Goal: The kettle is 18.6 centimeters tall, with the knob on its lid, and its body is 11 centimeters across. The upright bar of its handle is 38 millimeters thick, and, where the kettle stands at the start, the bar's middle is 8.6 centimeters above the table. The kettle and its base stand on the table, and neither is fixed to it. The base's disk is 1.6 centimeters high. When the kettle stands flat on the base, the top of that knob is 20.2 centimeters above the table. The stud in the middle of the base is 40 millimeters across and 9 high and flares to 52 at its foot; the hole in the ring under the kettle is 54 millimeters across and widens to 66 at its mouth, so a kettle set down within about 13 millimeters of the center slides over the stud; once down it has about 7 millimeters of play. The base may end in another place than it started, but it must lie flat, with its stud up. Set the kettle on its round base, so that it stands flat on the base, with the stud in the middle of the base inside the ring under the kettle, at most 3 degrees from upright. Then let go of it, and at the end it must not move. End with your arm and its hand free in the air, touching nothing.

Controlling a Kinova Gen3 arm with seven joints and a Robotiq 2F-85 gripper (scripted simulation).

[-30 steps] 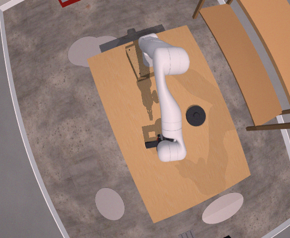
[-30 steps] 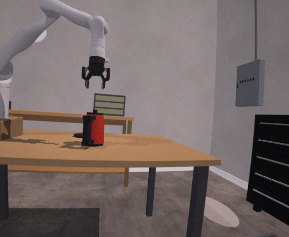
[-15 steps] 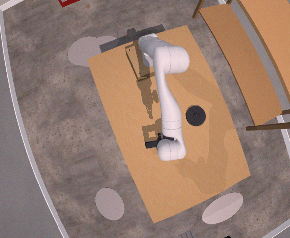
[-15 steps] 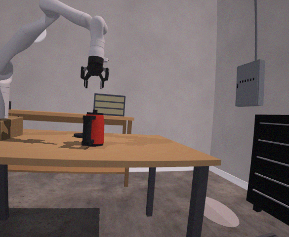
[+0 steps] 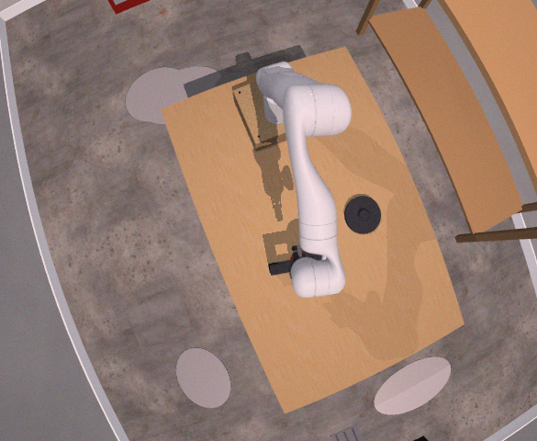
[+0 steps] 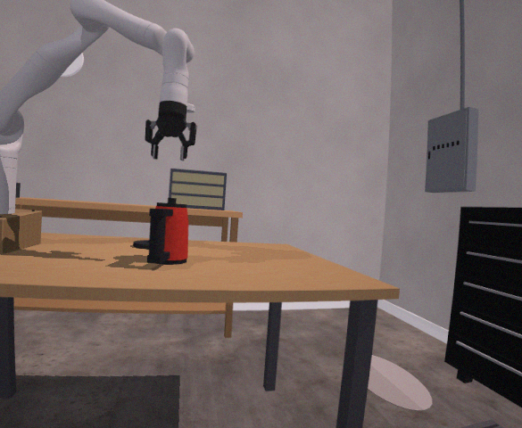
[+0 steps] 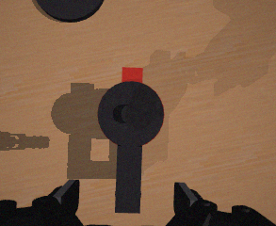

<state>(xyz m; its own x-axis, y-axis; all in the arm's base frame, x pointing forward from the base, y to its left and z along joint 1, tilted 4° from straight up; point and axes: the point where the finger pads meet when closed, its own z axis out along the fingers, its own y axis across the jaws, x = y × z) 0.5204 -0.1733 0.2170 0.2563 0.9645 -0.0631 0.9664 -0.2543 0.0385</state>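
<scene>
The red kettle is 10 mm ahead of my hand, 20 mm to the left of it and 210 mm below it. Also, from my hand: round black base 50 mm behind, 350 mm to the left, 290 mm below.
</scene>
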